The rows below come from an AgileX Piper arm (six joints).
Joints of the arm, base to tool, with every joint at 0 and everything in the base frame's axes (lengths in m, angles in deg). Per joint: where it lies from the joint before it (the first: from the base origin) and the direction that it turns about. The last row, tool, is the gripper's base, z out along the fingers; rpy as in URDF.
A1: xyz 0 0 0.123 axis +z
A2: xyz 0 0 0 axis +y
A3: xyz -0.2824 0 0.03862 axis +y
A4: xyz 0.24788 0 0.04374 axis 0.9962 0 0.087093
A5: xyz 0 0 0 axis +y
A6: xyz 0.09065 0 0.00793 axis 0.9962 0 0.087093
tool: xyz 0 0 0 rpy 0 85 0
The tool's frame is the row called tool.
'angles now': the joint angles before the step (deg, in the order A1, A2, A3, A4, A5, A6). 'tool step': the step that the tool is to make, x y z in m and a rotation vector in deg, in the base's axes. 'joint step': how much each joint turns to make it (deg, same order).
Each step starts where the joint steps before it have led.
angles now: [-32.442, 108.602, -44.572, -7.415, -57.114, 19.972]
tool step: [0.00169, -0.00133, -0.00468, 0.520, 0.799, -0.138]
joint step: [0.000, 0.873, -0.399, 0.124, 0.483, 0.000]
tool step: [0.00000, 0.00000, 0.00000, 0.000, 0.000, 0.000]
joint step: [0.000, 0.000, 0.000, 0.000, 0.000, 0.000]
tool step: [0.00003, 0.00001, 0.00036, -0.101, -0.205, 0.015]
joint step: [0.000, 0.001, -0.001, -0.001, -0.229, 0.000]
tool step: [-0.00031, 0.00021, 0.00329, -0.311, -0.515, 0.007]
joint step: [0.000, -0.484, -0.001, 0.000, -0.117, 0.001]
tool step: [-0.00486, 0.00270, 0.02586, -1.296, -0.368, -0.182]
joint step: [0.001, -5.113, 0.001, -0.121, 4.181, -0.386]
